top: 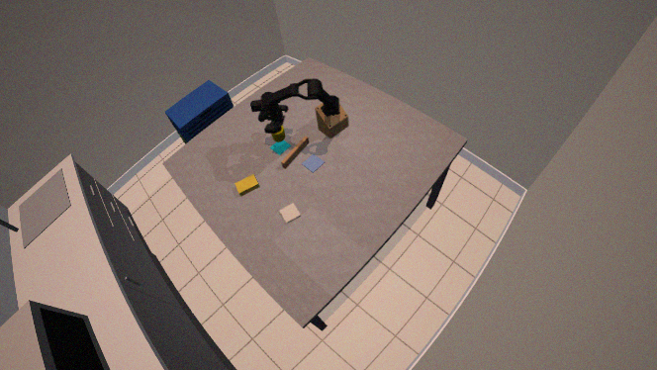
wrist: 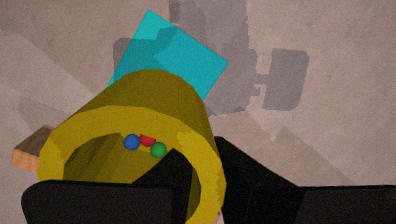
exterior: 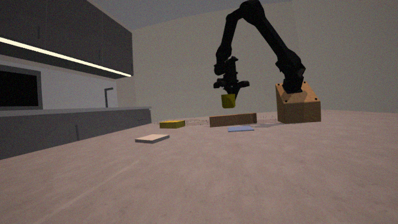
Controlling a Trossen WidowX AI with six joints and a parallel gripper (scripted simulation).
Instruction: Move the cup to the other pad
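Now: gripper tip 30 mm short of the teal pad, 10 mm to the right of it and 120 mm above it. Also, from my gripper tip: blue pad 10 mm behind, 230 mm to the left, 120 mm below; then wooden bar 10 mm ahead, 120 mm to the left, 90 mm below; then yellow cup 20 mm ahead, 10 mm to the left.
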